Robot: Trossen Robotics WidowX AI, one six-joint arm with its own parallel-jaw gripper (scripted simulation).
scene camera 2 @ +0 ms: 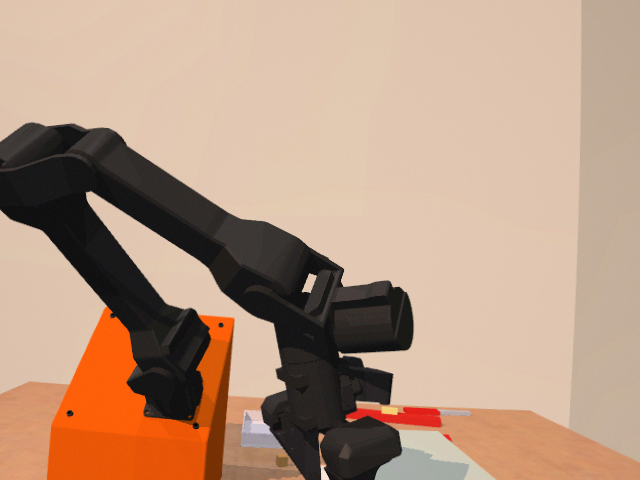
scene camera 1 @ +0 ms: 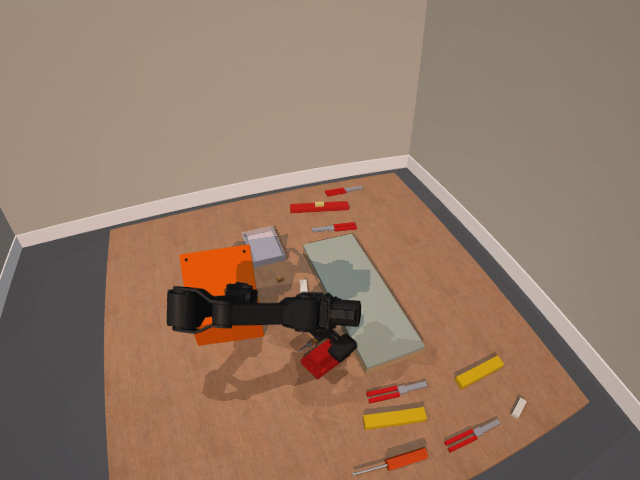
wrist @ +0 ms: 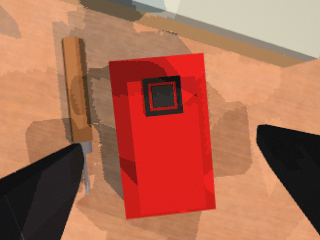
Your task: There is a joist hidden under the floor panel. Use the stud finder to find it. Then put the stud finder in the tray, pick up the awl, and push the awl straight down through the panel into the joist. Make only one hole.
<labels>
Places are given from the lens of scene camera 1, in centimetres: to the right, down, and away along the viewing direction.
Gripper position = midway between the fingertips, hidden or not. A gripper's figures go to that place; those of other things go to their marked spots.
gripper [scene camera 1: 328, 343]: 2, 27, 102
red stud finder [scene camera 1: 318, 362]: 0, 32, 101
</labels>
